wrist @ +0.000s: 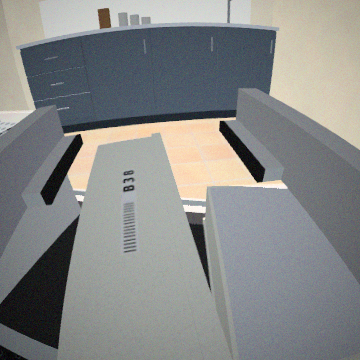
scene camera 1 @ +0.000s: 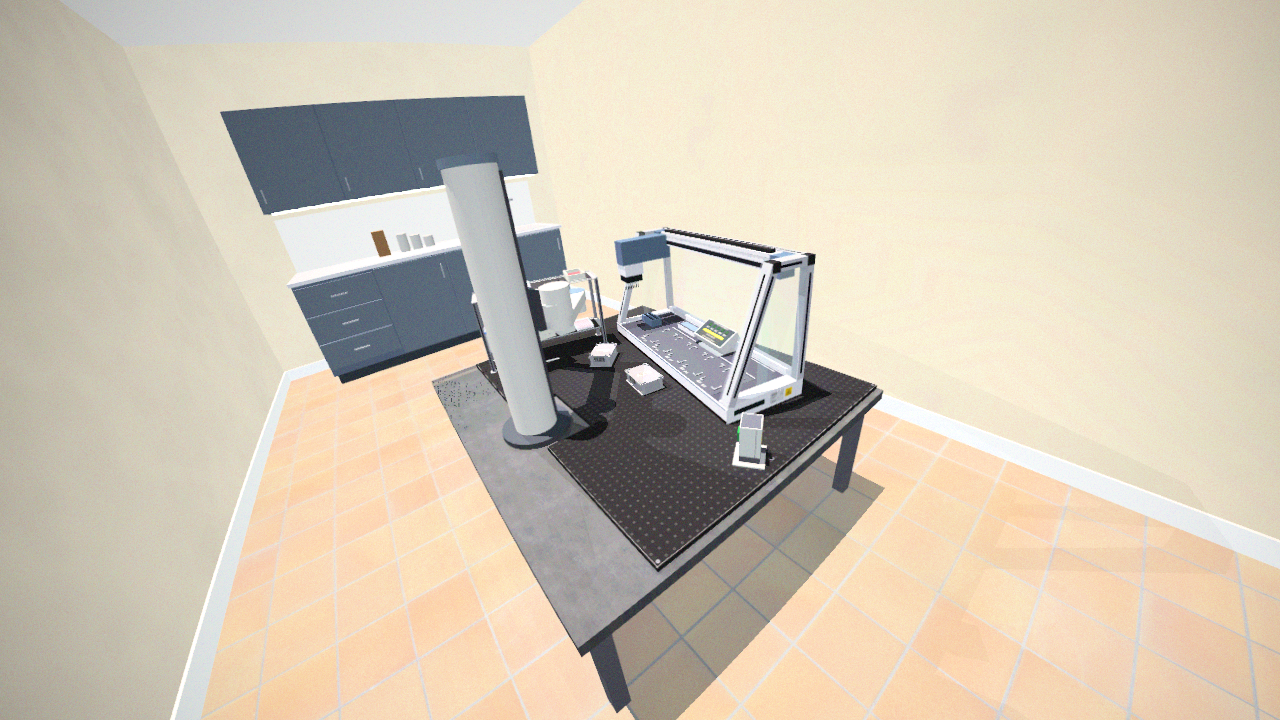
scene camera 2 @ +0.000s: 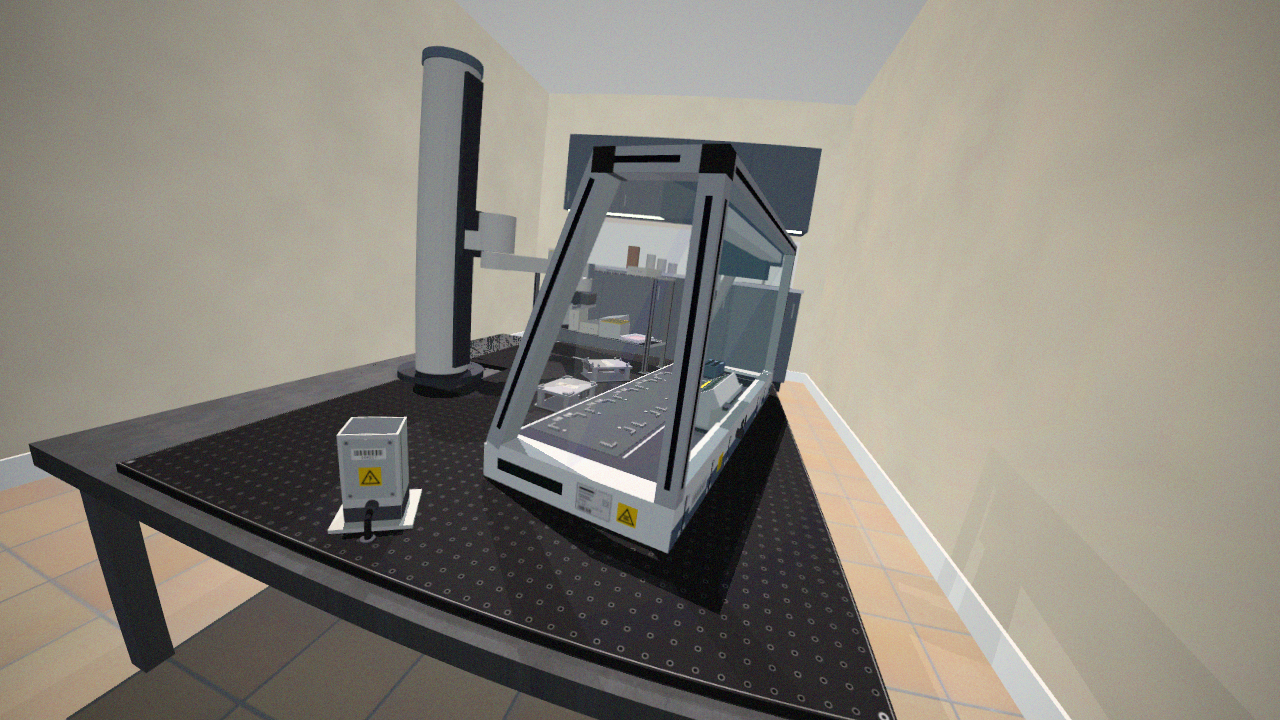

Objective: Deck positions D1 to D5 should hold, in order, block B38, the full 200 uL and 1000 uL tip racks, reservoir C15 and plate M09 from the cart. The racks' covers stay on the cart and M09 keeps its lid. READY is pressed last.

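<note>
Block B38 (wrist: 112, 280), pale grey with a barcode, stands upright on the cart (scene camera 1: 597, 308) (scene camera 2: 650, 322), low between the fingers in the wrist view. My gripper (wrist: 148, 113) is open, its black-padded fingers wide apart above and on both sides of B38, holding nothing; the column hides it in scene camera 1. A pale block with a lavender top (wrist: 270, 260) stands right of B38, its label unseen. A yellow-topped rack (scene camera 2: 614, 320) and a flat pale plate (scene camera 2: 637, 338) show on the cart. The deck (scene camera 1: 662, 349) (scene camera 2: 617, 411) shows bare clips.
The deck's white frame (scene camera 1: 763, 331) (scene camera 2: 698, 340) encloses it. Two white boxes (scene camera 1: 644, 378) (scene camera 2: 565, 389) stand before it. A tablet-like panel (scene camera 1: 718, 334) stands behind the clips. A white pedestal box (scene camera 1: 751, 437) (scene camera 2: 371, 465), with some green at its side, stands near the table corner.
</note>
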